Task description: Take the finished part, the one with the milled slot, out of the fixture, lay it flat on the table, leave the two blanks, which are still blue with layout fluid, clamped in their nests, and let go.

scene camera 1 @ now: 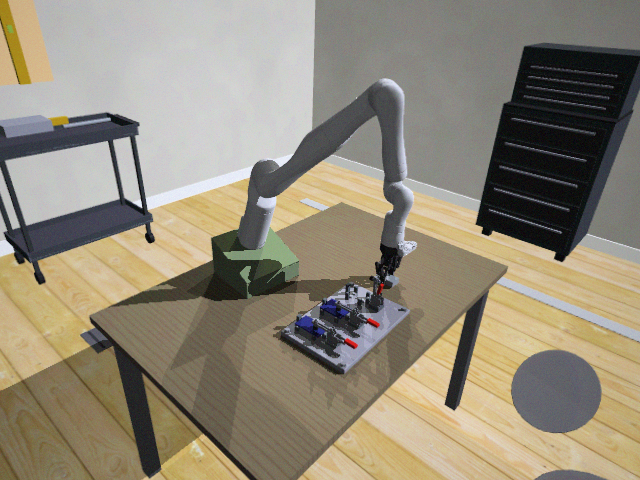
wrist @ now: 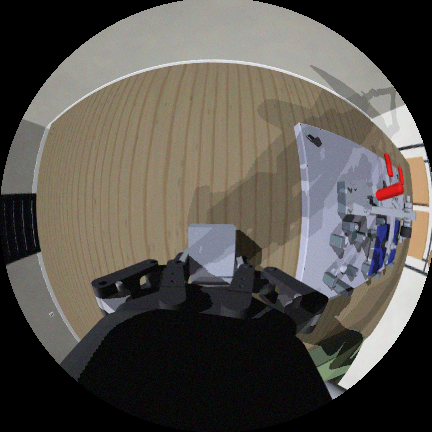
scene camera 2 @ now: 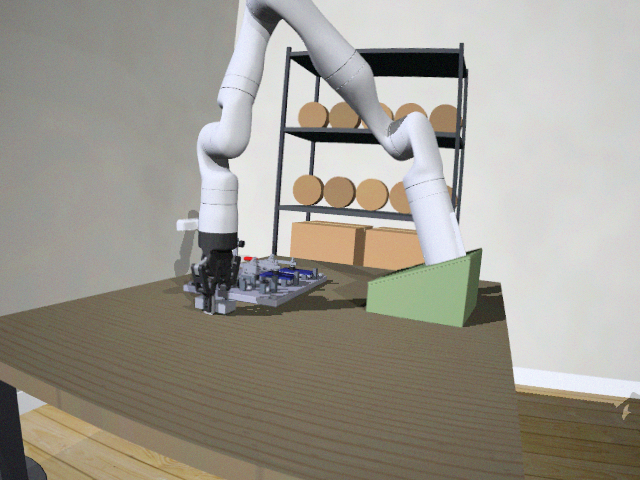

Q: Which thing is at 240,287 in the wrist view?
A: My gripper.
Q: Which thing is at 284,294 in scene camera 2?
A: A fixture plate.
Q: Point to a fixture plate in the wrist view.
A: At 330,158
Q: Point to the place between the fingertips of my gripper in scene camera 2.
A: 216,311
